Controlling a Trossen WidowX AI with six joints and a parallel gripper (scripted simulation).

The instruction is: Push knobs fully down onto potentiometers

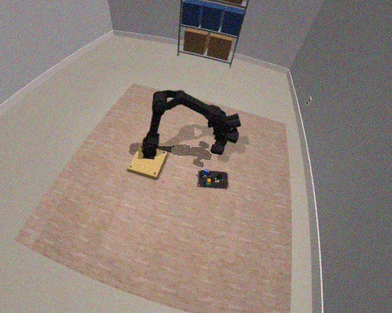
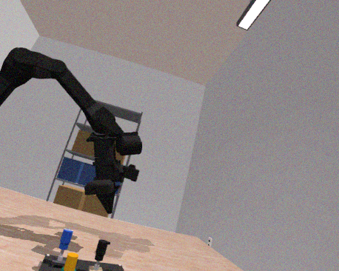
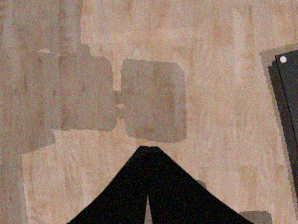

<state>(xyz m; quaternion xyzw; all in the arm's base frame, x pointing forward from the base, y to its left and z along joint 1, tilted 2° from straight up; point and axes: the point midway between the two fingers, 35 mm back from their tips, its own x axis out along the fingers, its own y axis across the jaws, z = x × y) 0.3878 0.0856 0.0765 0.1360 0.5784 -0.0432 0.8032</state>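
Now: gripper tip 160 mm to the left of the blue knob, 80 mm past it and 40 mm above it. Round my gripper tip: black knob (170 mm to the right, 40 mm below, 10 mm behind).
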